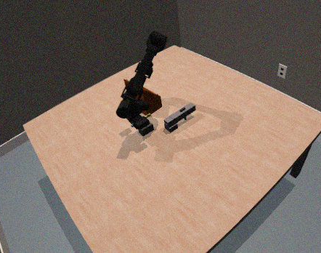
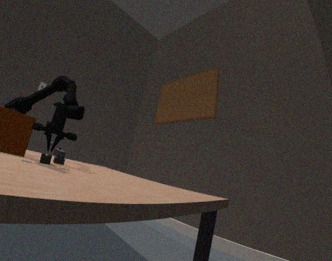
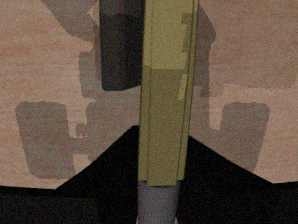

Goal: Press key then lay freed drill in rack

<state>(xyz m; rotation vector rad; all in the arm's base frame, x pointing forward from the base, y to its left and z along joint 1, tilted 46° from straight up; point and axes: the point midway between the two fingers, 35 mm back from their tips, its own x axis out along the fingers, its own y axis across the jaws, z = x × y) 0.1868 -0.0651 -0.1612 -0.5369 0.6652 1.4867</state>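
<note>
Right now my gripper tip is 40 mm to the right of the drill and 30 mm below it.
</note>
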